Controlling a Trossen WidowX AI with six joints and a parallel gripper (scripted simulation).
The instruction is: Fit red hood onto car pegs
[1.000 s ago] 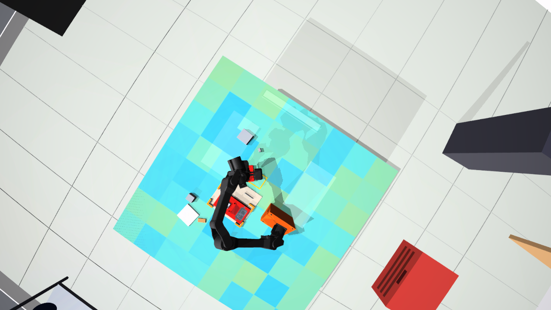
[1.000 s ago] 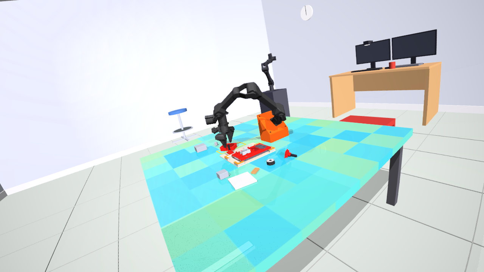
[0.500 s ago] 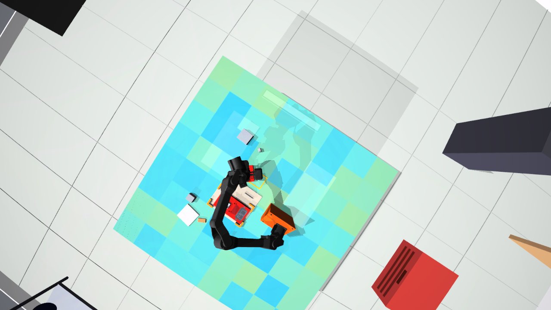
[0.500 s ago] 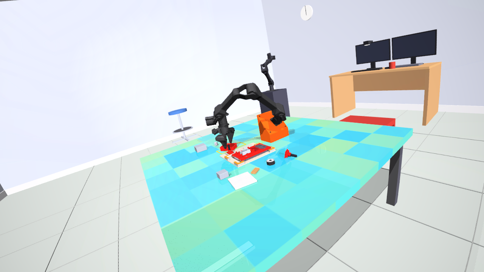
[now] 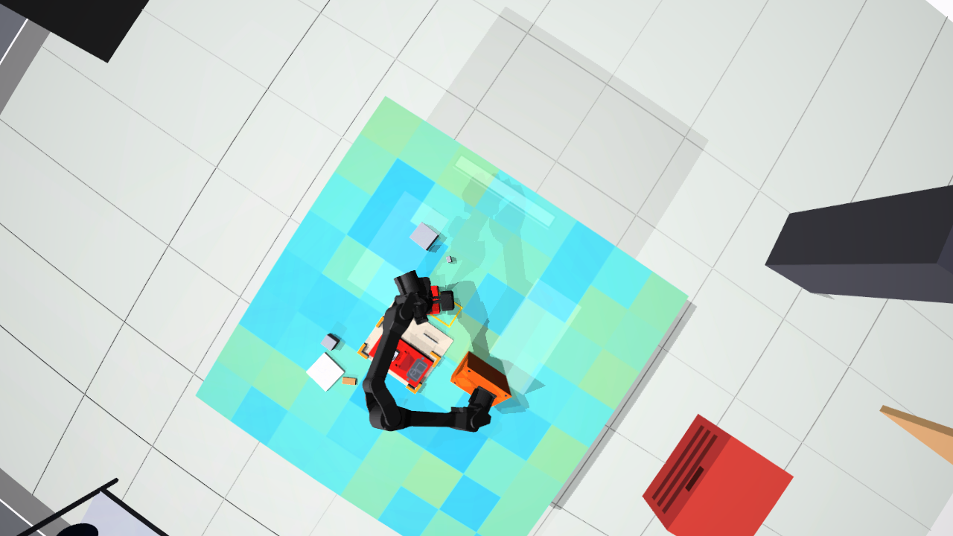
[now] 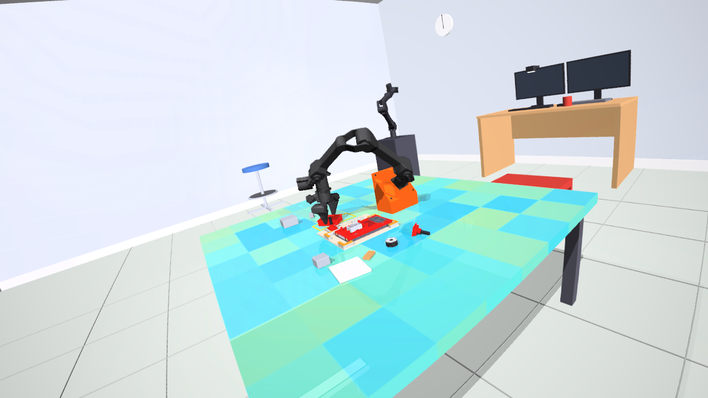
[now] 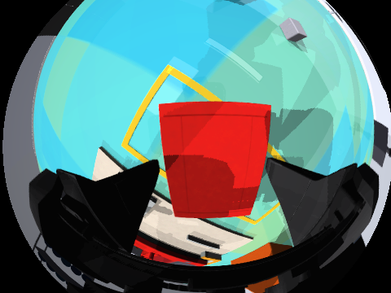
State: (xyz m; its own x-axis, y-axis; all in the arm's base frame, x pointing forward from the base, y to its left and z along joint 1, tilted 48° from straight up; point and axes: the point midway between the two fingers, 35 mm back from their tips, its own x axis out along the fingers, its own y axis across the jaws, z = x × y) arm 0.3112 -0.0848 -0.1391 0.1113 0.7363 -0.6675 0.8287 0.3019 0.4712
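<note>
The beige jig is 19 cm to the left of my gripper tip. Round my gripper tip: red hood: right at my gripper tip; black wheel: 2 cm ahead, 40 cm to the left; wooden chip: 11 cm ahead, 39 cm to the left, 1 cm below.
</note>
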